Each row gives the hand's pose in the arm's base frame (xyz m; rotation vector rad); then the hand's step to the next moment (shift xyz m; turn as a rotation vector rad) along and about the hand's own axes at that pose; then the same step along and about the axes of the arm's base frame.
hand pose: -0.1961 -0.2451 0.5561 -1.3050 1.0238 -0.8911
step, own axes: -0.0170 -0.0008 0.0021 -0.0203 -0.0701 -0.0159
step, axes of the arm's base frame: -0.0034 0.0166 0.0023 -0.0186 0.0084 0.0718
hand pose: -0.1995 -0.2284 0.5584 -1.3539 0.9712 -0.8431
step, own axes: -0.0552 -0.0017 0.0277 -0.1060 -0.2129 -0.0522
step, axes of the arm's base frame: 0.0042 0.0614 0.0050 -0.0773 0.0649 0.2216
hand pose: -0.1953 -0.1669 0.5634 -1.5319 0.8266 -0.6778
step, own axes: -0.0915 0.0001 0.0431 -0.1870 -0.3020 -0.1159
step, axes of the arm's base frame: -0.0180 0.0995 -0.0019 -0.1645 0.0978 0.3209
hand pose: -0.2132 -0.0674 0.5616 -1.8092 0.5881 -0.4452
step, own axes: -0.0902 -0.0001 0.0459 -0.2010 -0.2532 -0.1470
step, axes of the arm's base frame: -0.0464 0.0887 -0.0147 -0.2019 0.0701 0.2836
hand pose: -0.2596 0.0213 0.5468 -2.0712 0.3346 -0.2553
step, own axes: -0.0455 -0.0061 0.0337 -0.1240 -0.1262 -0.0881
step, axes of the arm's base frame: -0.0313 0.0456 -0.0134 -0.1277 0.0310 0.1477
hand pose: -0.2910 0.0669 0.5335 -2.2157 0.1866 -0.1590
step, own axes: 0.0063 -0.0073 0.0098 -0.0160 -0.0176 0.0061
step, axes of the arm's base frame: 0.0085 0.0108 0.0002 -0.0132 0.0184 0.0096
